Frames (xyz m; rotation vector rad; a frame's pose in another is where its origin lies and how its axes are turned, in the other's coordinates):
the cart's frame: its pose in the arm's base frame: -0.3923 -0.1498 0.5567 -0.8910 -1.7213 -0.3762
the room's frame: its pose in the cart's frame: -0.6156 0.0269 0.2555 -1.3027 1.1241 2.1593
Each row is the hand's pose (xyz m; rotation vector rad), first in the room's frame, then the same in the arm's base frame.
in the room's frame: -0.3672 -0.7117 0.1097 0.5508 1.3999 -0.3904
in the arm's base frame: -0.1693 0.4110 0.3309 -1.4919 1.0509 -2.1755
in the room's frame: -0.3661 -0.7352 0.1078 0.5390 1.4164 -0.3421
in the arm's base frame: -0.1538 0.4178 0.3474 -1.4722 1.1149 -2.1718
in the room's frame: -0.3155 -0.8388 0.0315 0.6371 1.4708 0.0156
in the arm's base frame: -0.0902 0.3791 0.4639 -1.1538 1.4542 -2.0690
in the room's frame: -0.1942 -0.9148 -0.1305 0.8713 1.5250 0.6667
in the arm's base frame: -0.0432 0.2328 0.6159 -0.4564 1.8768 -1.8092
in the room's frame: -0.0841 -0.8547 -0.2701 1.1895 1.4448 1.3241
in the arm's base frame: -0.0832 0.0561 0.6648 0.2948 2.0153 -1.4197
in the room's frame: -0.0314 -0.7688 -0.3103 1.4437 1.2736 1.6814
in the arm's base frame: -0.1282 -0.0368 0.6313 0.6961 1.9275 -1.1293
